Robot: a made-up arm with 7 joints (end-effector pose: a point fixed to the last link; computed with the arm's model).
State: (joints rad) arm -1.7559 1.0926 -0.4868 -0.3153 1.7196 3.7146 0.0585
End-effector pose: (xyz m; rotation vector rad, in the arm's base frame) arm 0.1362 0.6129 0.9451 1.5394 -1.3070 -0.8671
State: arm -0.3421 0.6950 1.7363 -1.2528 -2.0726 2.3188 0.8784
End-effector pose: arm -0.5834 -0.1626 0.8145 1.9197 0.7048 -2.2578
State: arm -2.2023 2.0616 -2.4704 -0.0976 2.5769 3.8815 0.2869
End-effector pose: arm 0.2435 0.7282 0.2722 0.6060 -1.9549 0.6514
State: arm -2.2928 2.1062 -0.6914 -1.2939 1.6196 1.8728 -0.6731
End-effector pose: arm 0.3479 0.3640 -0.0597 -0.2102 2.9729 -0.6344
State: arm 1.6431 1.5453 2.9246 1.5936 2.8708 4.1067 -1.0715
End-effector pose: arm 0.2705 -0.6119 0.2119 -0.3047 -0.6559 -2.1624
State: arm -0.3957 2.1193 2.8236 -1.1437 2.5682 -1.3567 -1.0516
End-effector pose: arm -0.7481 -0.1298 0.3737 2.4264 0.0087 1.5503
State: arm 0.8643 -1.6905 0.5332 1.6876 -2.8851 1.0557 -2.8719
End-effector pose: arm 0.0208 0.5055 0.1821 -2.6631 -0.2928 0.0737
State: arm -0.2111 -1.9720 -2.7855 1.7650 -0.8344 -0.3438 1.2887
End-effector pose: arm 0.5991 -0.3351 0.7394 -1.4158 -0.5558 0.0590
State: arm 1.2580 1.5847 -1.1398 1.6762 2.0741 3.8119 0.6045
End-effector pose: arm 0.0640 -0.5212 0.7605 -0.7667 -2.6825 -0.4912
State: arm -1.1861 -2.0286 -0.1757 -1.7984 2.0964 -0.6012 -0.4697
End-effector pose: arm 0.3917 -0.4691 0.6161 -1.9378 -1.4592 -1.1201
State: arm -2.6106 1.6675 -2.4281 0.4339 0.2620 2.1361 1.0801
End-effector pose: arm 0.6818 0.4653 0.3419 -1.1522 1.2564 -0.5908
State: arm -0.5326 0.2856 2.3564 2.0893 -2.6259 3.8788 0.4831
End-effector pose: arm -0.3629 0.2482 0.9531 1.0482 -1.5443 1.2968
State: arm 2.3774 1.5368 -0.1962 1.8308 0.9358 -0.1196 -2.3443
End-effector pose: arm 0.3283 -0.1139 0.9646 1.6830 -0.8282 -1.2719
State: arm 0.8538 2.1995 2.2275 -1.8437 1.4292 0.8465 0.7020
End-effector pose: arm -0.0805 -0.6840 0.4375 -1.3699 1.4623 -1.9791
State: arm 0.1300 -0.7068 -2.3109 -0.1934 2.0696 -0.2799 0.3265
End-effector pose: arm 0.7677 -0.0947 1.1762 2.8526 -0.2774 0.7661
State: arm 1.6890 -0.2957 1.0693 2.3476 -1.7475 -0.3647 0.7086
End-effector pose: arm -0.3531 0.2435 0.7537 0.2688 1.7703 1.9372
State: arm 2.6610 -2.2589 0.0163 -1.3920 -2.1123 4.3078 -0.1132
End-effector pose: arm -0.3977 0.2805 0.4417 2.3525 0.6018 0.2586
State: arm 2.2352 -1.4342 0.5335 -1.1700 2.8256 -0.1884 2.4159
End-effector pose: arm -0.2848 0.5745 1.0398 -0.0712 1.6568 -1.8087
